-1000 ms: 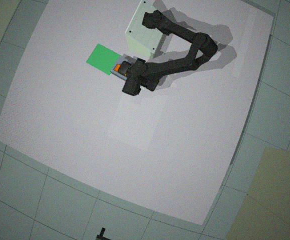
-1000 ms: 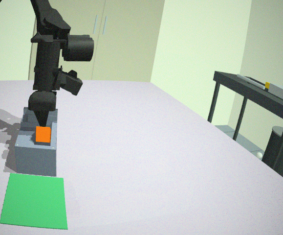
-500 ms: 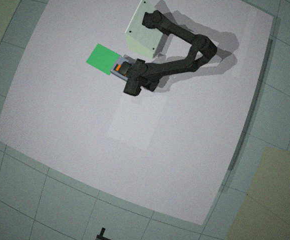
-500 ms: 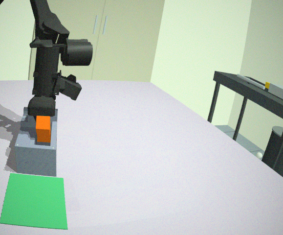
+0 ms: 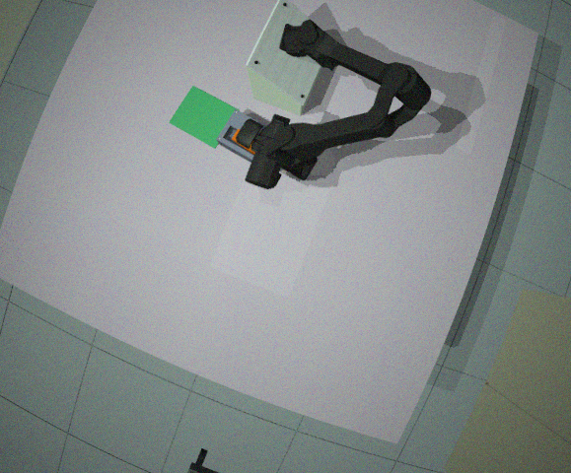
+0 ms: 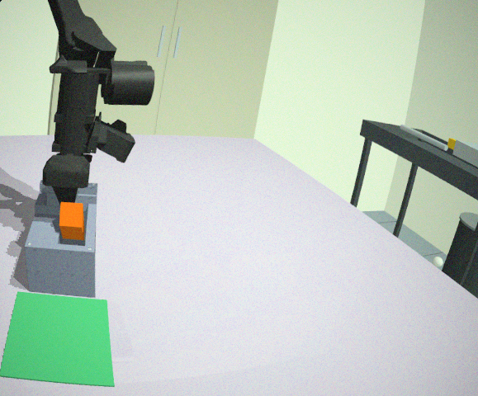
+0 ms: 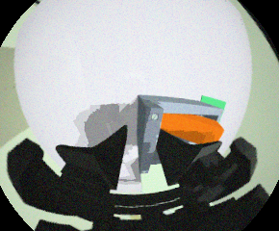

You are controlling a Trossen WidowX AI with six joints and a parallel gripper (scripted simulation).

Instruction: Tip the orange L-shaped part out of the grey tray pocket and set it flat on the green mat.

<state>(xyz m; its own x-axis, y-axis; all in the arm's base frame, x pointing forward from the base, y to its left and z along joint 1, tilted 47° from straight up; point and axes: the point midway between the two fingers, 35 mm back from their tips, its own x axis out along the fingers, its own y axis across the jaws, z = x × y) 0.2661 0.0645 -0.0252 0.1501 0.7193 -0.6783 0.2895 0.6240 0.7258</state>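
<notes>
Now: the orange L-shaped part 20 mm behind my gripper tip and 50 mm to the right of it. Also, from my gripper tip: green mat 70 mm behind, 220 mm to the right, 60 mm below.
</notes>
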